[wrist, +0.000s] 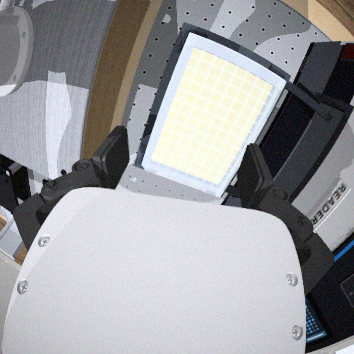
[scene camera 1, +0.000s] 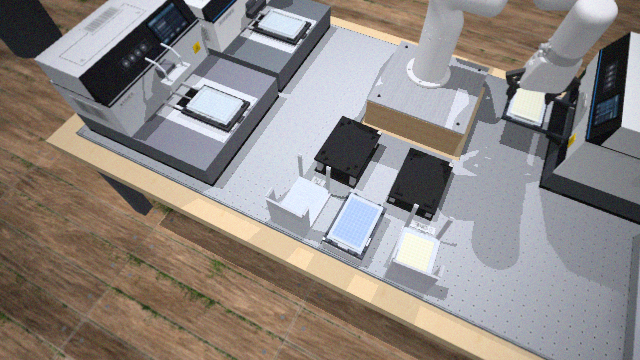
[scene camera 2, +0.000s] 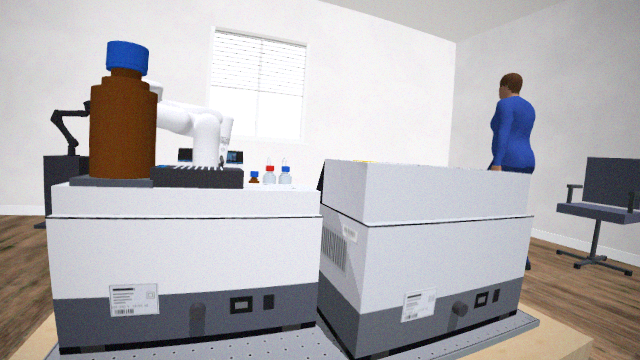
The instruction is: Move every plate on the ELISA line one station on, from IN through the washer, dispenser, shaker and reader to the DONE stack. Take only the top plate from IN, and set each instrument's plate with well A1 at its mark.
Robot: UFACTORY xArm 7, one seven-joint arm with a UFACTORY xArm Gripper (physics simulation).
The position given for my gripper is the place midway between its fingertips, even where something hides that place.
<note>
My gripper point(scene camera 1: 527, 98) is open and holds nothing. I also see a reader tray point(wrist: 186, 27), an IN rack point(scene camera 1: 299, 224) and a DONE rack point(scene camera 1: 399, 272).
My gripper shows as well in the wrist view point(wrist: 184, 149).
</note>
